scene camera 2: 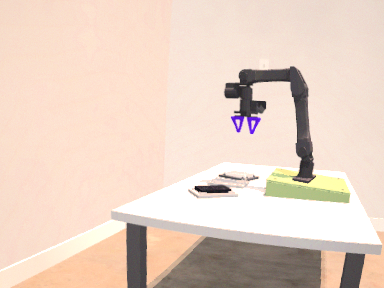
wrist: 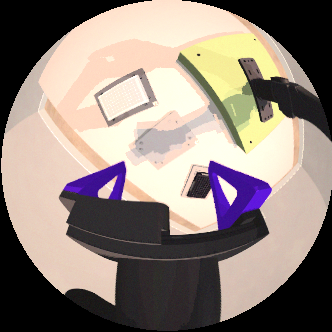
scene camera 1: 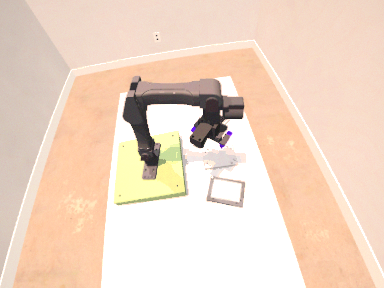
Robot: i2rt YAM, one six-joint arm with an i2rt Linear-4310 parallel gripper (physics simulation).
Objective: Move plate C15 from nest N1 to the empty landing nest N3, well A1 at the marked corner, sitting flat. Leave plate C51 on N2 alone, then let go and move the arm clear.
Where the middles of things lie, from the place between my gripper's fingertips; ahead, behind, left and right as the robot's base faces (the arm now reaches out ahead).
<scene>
Right now my hand is 210 mm above the white plate (wrist: pixel 129 93), 130 mm to the left of it and 70 mm short of it.
</scene>
